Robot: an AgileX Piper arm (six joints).
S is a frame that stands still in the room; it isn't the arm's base.
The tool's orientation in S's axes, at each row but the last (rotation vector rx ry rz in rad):
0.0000 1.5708 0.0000
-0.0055 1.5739 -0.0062
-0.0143 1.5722 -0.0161
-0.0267 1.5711 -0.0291
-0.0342 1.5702 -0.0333
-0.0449 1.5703 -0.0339
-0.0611 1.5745 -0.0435
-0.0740 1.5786 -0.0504
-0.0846 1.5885 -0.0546
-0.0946 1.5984 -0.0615
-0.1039 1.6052 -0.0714
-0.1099 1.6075 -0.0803
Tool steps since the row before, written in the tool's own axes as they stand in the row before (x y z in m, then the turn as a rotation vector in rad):
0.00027 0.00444 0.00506 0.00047 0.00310 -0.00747
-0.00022 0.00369 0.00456 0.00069 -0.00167 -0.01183
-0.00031 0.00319 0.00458 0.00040 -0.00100 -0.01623
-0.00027 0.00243 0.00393 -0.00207 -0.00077 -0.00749
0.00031 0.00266 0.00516 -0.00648 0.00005 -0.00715
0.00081 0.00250 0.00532 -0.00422 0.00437 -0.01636
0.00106 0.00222 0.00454 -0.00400 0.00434 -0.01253
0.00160 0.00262 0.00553 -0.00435 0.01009 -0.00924
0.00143 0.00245 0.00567 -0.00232 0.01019 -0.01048
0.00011 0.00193 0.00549 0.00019 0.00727 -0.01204
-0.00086 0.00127 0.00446 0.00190 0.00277 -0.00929
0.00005 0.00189 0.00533 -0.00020 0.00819 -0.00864
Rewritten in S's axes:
0.00506 0.00444 -0.00027 -0.00747 0.00310 -0.00047
0.00456 0.00369 0.00018 -0.01183 -0.00167 -0.00064
0.00458 0.00319 0.00024 -0.01623 -0.00099 -0.00036
0.00393 0.00243 0.00018 -0.00749 -0.00068 0.00210
0.00516 0.00265 -0.00042 -0.00715 0.00032 0.00647
0.00530 0.00249 -0.00093 -0.01639 0.00446 0.00400
0.00451 0.00219 -0.00123 -0.01256 0.00446 0.00376
0.00548 0.00257 -0.00185 -0.00936 0.01027 0.00363
0.00559 0.00242 -0.00175 -0.01064 0.01016 0.00162
0.00544 0.00202 -0.00046 -0.01220 0.00698 -0.00054
0.00446 0.00144 0.00055 -0.00941 0.00237 -0.00185
0.00528 0.00196 -0.00049 -0.00880 0.00801 -0.00044

